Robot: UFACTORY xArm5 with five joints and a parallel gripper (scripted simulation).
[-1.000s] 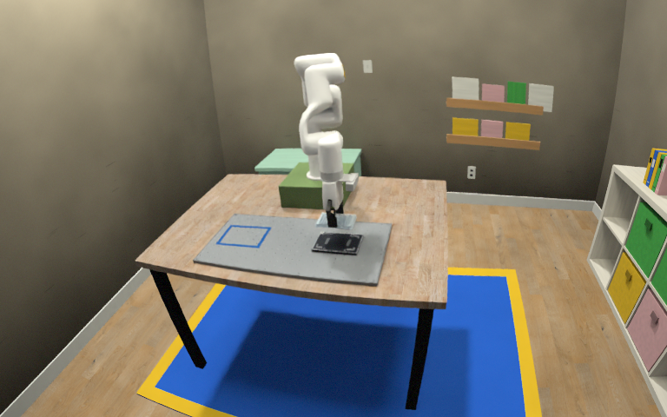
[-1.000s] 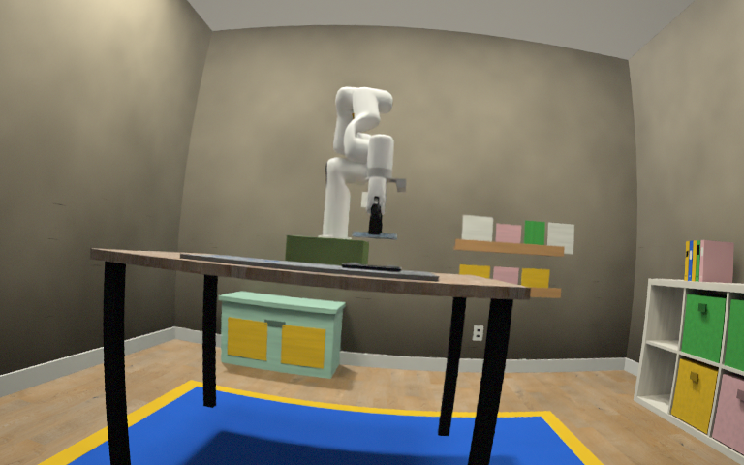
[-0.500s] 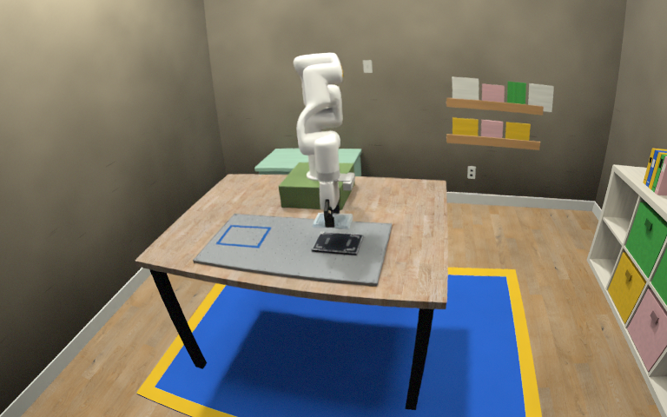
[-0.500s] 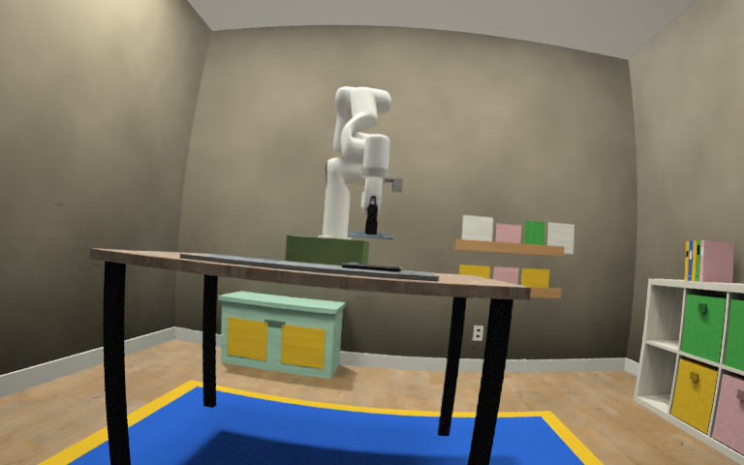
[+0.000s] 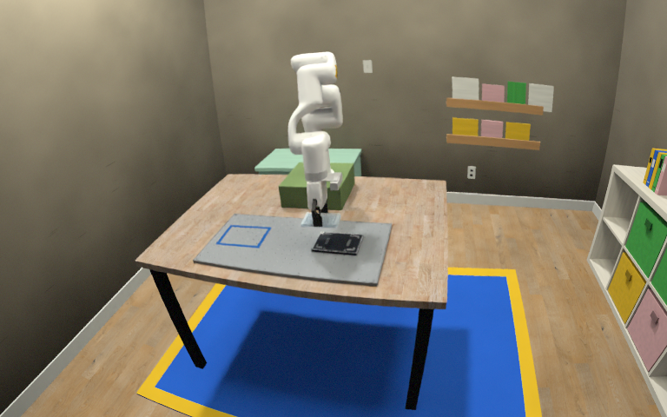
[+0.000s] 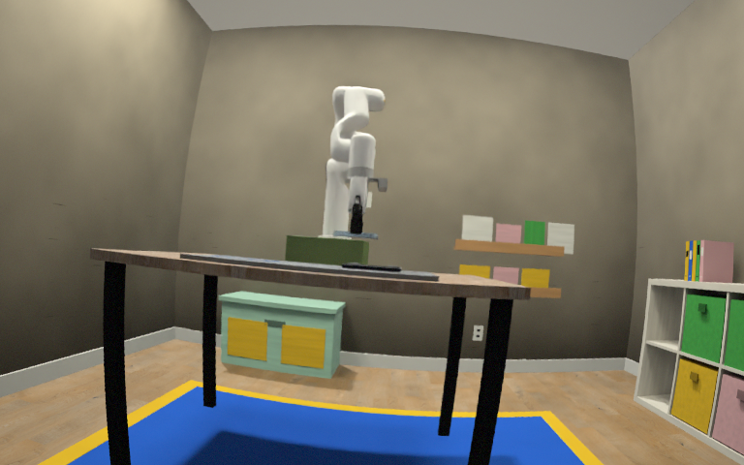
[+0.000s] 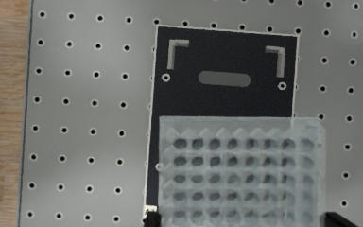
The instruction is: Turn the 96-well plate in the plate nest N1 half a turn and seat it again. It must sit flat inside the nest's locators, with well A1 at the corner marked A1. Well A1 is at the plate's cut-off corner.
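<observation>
Right now the black plate nest N1 is 10 cm below my hand and 6 cm to the left of it. Also, from my hand: 96-well plate 1 cm below.
</observation>
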